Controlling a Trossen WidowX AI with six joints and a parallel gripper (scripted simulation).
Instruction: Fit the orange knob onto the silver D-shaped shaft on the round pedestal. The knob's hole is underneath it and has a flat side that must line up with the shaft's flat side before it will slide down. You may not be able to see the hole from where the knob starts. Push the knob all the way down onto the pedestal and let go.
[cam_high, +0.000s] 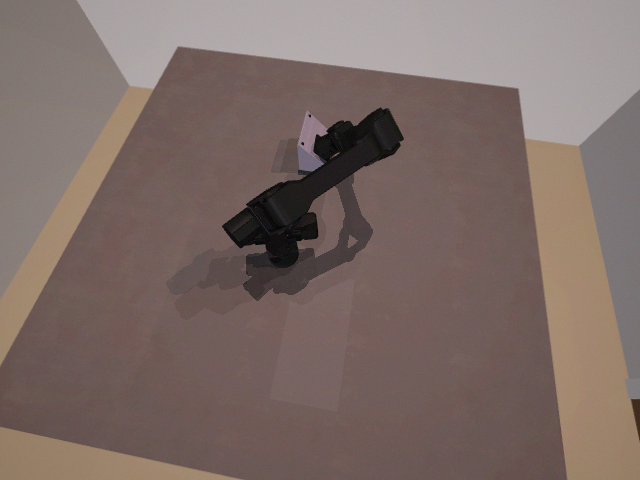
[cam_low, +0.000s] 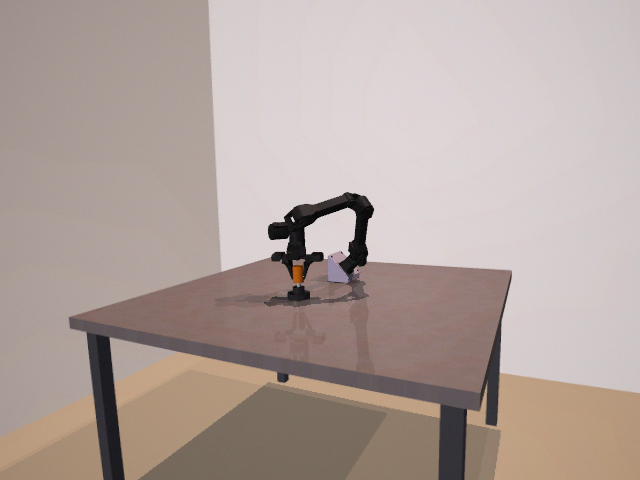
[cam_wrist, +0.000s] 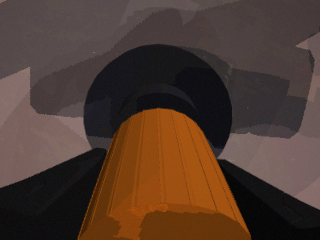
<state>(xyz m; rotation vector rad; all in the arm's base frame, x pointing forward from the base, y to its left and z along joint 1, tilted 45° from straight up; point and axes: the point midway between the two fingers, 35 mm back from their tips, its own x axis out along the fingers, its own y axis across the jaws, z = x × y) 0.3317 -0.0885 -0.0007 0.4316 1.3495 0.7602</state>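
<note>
Now: gripper tip 4 cm above the black round pedestal. Round my gripper tip: orange knob: 3 cm above.
</note>
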